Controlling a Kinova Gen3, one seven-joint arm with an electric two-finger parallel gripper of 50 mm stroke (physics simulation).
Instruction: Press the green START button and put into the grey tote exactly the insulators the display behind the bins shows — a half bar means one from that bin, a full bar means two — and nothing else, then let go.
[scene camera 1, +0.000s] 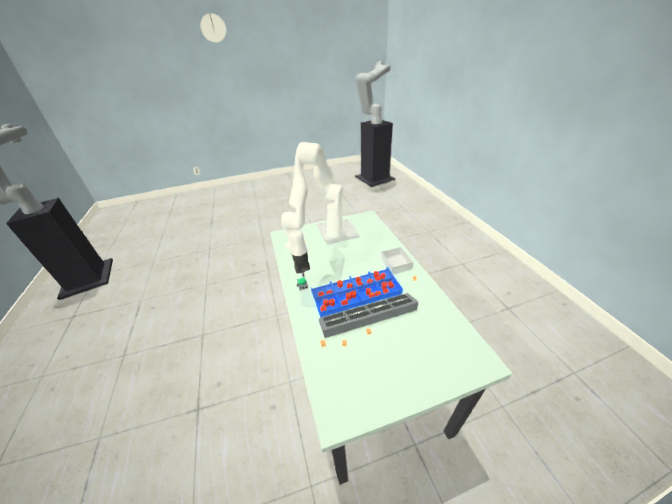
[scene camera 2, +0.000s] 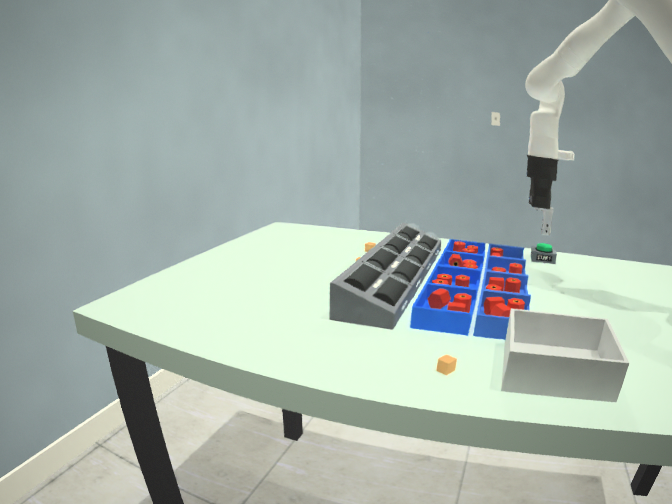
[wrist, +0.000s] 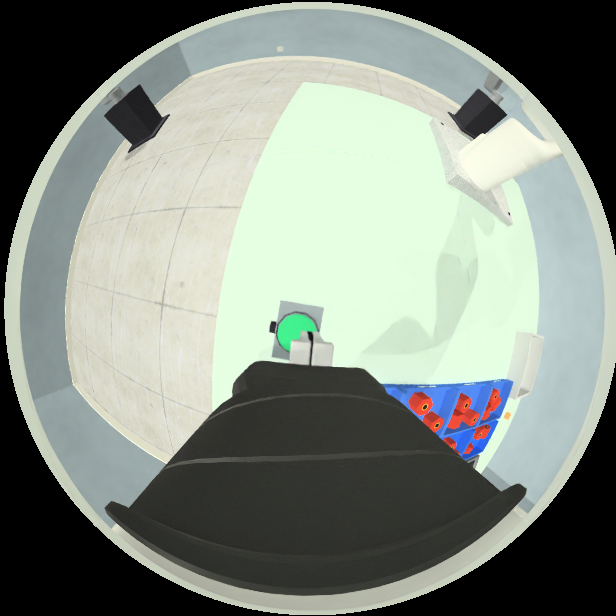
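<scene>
The green START button (scene camera 2: 543, 248) sits on a small dark base at the far end of the blue bins (scene camera 2: 477, 284). It also shows in the wrist view (wrist: 293, 333) and in scene camera 1 (scene camera 1: 300, 283). My gripper (scene camera 2: 546, 228) hangs straight above it, a short gap over the cap, fingers shut together and empty; the wrist view shows the gripper (wrist: 310, 349) the same way. The bins hold several red insulators (scene camera 2: 461, 300). The grey display (scene camera 2: 386, 273) behind them shows only dark bars. The grey tote (scene camera 2: 563, 352) is empty.
Small orange cubes lie loose on the table: one (scene camera 2: 446, 364) near the tote, others (scene camera 1: 343, 342) beyond the display. Two other arms on black pedestals (scene camera 1: 374, 151) stand on the floor away from the table.
</scene>
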